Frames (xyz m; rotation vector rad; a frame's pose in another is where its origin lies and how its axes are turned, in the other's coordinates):
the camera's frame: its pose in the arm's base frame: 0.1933 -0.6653 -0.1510 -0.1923 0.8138 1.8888
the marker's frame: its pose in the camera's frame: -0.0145 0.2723 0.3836 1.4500 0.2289 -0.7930
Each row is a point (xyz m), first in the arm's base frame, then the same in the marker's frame.
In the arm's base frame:
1: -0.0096 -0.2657 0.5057
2: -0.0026 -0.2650 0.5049
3: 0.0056 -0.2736 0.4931
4: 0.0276 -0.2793 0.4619
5: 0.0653 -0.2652 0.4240
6: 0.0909 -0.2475 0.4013
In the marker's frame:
1: -0.1476 0.3012 -0.0763
2: -0.1479 0.3014 -0.0692
3: -0.1405 0.2895 -0.0600
4: -0.1163 0.2744 -0.0339
5: -0.0832 0.2758 0.0103
6: -0.0614 0.2854 0.0406

